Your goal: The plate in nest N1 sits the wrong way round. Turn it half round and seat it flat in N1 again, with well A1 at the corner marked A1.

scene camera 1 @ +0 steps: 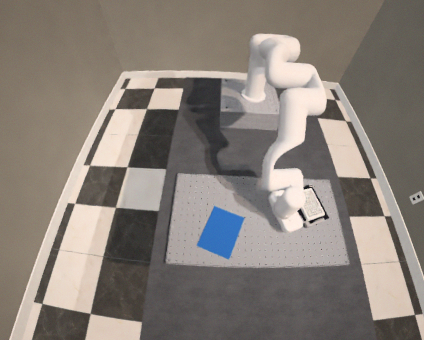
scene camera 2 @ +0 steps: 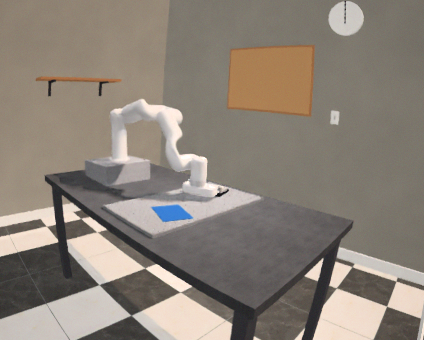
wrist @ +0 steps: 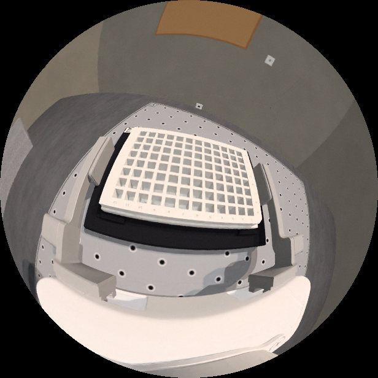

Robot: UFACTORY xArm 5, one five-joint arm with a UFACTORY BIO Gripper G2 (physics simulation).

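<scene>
The white plate (scene camera 1: 313, 202) (wrist: 182, 175) with square wells sits in the black nest (scene camera 1: 326, 216) (wrist: 165, 237) on the right part of the perforated board. In the wrist view small numbers run along its near edge, with 12 at the left and low numbers at the right. A small white tag (wrist: 128, 130) is at the nest's far left corner; its text is too small to read surely. My gripper (wrist: 182, 171) is open and empty, with one finger beyond each short side of the plate and gaps between. In scene camera 1 the arm's wrist partly hides the gripper and nest.
A flat blue sheet (scene camera 1: 221, 232) (scene camera 2: 171, 213) lies on the perforated board (scene camera 1: 185, 200) (scene camera 2: 145, 226), left of the nest in scene camera 1. The arm's grey base block (scene camera 1: 249, 120) (scene camera 2: 117, 172) stands at the table's back. The board's edge runs behind the nest in the wrist view.
</scene>
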